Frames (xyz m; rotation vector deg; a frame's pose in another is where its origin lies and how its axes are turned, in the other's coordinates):
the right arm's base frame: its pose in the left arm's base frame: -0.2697 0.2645 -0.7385 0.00 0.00 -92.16
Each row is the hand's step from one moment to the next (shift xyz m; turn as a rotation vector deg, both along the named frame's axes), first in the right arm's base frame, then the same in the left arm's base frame.
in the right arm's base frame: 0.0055 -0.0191 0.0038 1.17 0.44 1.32
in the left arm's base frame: -0.0193 -0.0048 0.0038 0.40 -1.19 1.32
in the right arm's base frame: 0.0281 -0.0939 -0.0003 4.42 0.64 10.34
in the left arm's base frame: -0.0949 -0.0245 -0.0003 0.47 -4.44 10.34
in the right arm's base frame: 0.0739 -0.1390 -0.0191 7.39 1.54 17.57
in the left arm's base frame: -0.1417 -0.0686 -0.0191 1.26 -7.44 17.57
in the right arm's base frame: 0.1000 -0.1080 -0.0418 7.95 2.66 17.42
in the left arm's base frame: -0.1117 -0.0959 -0.0418 2.36 -8.04 17.42
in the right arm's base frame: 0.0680 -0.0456 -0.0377 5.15 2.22 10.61
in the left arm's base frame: -0.0481 -0.0662 -0.0377 2.02 -5.23 10.61
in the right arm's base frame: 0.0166 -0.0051 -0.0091 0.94 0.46 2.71
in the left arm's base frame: -0.0057 -0.0164 -0.0091 0.42 -0.96 2.71
